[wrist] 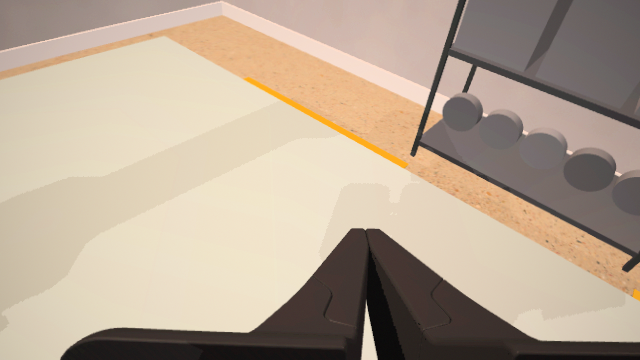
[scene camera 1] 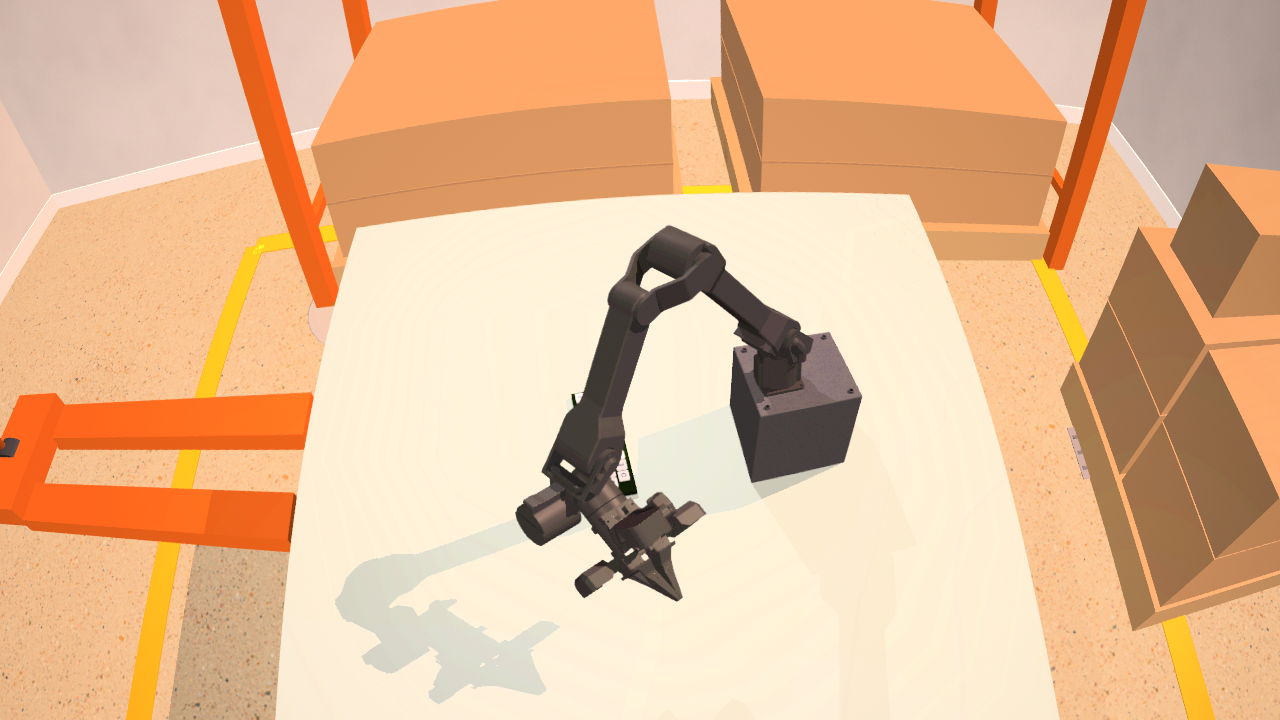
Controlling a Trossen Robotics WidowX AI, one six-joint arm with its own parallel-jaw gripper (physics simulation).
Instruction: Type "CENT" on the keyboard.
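Seen in the pictures: gripper, fingertip midpoint: [wrist: 364, 242] [scene camera 1: 680, 599]; arm's base at its link origin: [scene camera 1: 778, 379].
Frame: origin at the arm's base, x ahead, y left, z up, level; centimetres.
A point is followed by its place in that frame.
Observation:
The keyboard [scene camera 1: 624, 469] {x 24.4, y 0.3, z -15.4 cm} lies on the table, mostly hidden under the arm in the scene view. Parts of its dark edge and white keys show on both sides of the forearm. It does not show in the wrist view, and the C, E, N and T keys cannot be made out. My gripper [scene camera 1: 677, 596] {x 22.9, y 33.8, z 3.0 cm} [wrist: 364, 242] {x 22.9, y 33.8, z 3.0 cm} is shut, its fingertips meeting with nothing between them. It is above the table, beyond the keyboard's lower end in the scene view, and points away from it.
The arm's dark base box [scene camera 1: 796, 420] {x -0.8, y 7.1, z -1.4 cm} stands on the pale table [scene camera 1: 429, 358] {x 55.5, y -32.0, z -16.8 cm} [wrist: 175, 265] {x 6.0, y 37.6, z -16.8 cm}, right of the keyboard. Large cardboard boxes [scene camera 1: 501, 80] stand behind the table, with more boxes at right. A shelf rack [wrist: 540, 82] with round grey items stands beyond the table in the wrist view.

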